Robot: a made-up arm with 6 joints. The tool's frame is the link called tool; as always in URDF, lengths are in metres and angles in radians. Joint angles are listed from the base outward.
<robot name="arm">
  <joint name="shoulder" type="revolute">
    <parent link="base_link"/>
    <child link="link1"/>
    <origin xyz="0 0 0.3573"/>
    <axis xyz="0 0 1"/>
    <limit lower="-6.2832" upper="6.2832"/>
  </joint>
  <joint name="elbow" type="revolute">
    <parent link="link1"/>
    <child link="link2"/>
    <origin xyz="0 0 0"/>
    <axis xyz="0 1 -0.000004"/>
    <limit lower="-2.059" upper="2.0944"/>
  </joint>
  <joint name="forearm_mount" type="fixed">
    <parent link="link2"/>
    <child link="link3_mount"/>
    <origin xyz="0.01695 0 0.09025"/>
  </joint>
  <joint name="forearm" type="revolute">
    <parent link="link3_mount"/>
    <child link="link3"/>
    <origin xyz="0.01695 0 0.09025"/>
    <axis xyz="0 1 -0.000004"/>
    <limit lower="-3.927" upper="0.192"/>
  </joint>
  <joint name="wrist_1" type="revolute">
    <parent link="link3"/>
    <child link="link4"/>
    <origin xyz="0.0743 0 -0.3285"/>
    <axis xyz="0 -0.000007 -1"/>
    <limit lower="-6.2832" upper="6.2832"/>
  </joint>
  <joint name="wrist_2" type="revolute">
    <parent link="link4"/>
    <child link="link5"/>
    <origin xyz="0 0 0"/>
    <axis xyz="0 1 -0.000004"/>
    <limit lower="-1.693" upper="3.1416"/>
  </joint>
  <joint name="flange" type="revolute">
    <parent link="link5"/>
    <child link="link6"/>
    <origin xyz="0.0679 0 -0.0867"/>
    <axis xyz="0 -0.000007 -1"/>
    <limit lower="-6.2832" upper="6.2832"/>
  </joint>
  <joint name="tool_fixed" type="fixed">
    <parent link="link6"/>
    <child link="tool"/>
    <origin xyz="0 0 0" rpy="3.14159 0 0"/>
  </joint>
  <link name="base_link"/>
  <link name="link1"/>
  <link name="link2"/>
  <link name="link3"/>
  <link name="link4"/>
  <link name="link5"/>
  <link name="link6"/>
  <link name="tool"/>
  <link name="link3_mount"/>
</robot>
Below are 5 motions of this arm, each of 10 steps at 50 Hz.
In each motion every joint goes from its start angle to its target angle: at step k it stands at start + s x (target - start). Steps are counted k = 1, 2, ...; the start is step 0. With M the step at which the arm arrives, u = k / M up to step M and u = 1 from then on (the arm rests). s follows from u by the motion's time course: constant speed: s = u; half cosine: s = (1 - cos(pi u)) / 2; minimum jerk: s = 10 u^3 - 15 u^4 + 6 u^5.
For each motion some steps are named. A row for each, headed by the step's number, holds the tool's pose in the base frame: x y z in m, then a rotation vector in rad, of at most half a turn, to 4 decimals.
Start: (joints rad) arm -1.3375 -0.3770 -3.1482 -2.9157 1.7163 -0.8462
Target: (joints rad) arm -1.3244 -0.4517 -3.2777 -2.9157 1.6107 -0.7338
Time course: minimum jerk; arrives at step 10
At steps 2, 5, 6, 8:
2: -0.0991 0.3236 0.8271 -0.3851 -2.2579 -1.0431
5: -0.1076 0.3529 0.8026 -0.4567 -2.2651 -0.9680
6: -0.1111 0.3644 0.7917 -0.4866 -2.2676 -0.9374
8: -0.1160 0.3801 0.7756 -0.5296 -2.2708 -0.8942

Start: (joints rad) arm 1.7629 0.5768 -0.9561 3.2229 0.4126 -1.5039
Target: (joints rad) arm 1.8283 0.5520 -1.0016 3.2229 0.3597 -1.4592
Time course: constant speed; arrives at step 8
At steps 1, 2, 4, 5, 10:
1: -0.0687 0.3267 0.1054 -2.3516 -0.0466 0.1330
2: -0.0718 0.3283 0.1075 -2.3499 -0.0496 0.1409
4: -0.0783 0.3314 0.1118 -2.3464 -0.0555 0.1566
5: -0.0816 0.3329 0.1140 -2.3447 -0.0585 0.1645
10: -0.0915 0.3370 0.1207 -2.3397 -0.0674 0.1883

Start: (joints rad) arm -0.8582 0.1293 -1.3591 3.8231 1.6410 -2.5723
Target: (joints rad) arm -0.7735 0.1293 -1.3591 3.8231 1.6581 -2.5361
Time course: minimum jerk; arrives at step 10
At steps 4, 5, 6, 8, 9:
4: 0.2760 -0.3882 0.5387 -0.3304 -0.9290 2.5873
5: 0.2817 -0.3838 0.5389 -0.3310 -0.9324 2.6070
6: 0.2874 -0.3793 0.5391 -0.3316 -0.9359 2.6266
8: 0.2953 -0.3728 0.5395 -0.3325 -0.9410 2.6544
9: 0.2968 -0.3715 0.5395 -0.3326 -0.9420 2.6597

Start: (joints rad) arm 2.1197 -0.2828 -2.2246 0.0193 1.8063 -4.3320
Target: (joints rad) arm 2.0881 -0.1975 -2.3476 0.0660 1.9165 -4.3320
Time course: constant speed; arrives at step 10
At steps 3, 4, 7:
3: -0.1187 0.1917 0.8259 -2.5020 -0.2248 0.4266
4: -0.1186 0.1920 0.8257 -2.5097 -0.2254 0.4265
7: -0.1183 0.1928 0.8251 -2.5327 -0.2274 0.4260

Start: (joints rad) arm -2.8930 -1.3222 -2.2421 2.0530 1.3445 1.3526
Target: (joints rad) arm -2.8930 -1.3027 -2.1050 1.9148 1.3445 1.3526
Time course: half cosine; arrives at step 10
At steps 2, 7, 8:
2: 0.4297 0.0453 0.7732 -1.3071 1.6419 -2.1562
7: 0.3864 0.0315 0.8037 -1.1087 1.6821 -2.2422
8: 0.3792 0.0293 0.8080 -1.0766 1.6889 -2.2539

